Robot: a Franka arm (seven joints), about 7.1 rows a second.
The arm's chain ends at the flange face. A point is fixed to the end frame.
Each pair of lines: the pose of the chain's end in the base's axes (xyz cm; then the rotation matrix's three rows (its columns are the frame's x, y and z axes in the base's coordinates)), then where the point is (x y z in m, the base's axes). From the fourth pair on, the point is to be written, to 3 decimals.
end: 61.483 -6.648 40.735; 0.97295 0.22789 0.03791; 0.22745 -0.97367 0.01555; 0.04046 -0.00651 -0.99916
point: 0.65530 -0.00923 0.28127
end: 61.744 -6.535 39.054; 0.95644 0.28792 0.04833; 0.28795 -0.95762 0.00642; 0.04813 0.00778 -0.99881
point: 0.65573 -0.00714 0.26421
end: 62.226 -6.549 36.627; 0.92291 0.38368 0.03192; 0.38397 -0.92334 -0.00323; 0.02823 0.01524 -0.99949
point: 0.65248 -0.00555 0.23857
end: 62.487 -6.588 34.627; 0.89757 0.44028 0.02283; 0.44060 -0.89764 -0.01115; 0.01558 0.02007 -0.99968
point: 0.650 -0.005 0.218
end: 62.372 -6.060 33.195; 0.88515 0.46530 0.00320; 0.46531 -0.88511 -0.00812; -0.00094 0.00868 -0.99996
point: 0.645 0.001 0.203
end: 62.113 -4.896 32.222; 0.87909 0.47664 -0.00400; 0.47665 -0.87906 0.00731; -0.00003 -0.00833 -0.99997
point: 0.640 0.015 0.194
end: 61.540 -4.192 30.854; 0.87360 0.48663 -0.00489; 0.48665 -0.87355 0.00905; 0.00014 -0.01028 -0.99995
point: 0.634 0.022 0.181
